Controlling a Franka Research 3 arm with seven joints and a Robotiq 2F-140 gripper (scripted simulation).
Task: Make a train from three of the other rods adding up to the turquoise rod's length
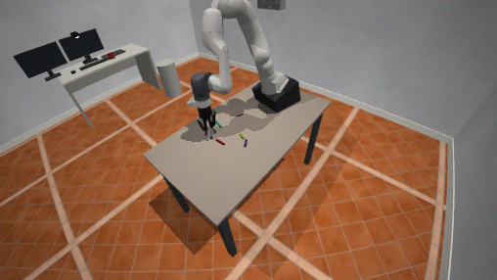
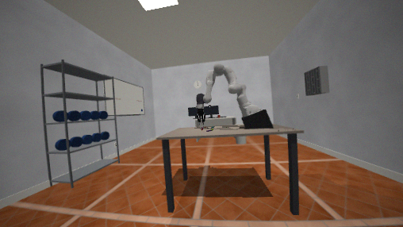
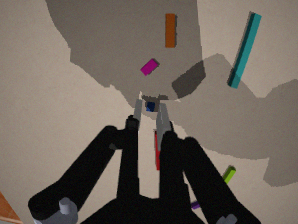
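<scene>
Now: the small blue rod 5 cm below my hand. From my hand the other things lie so: orange rod (10 cm to the right, 5 cm below, 2 cm behind); magenta rod (5 cm to the right, 5 cm below); red rod (7 cm to the left, 5 cm below, 2 cm behind).
</scene>
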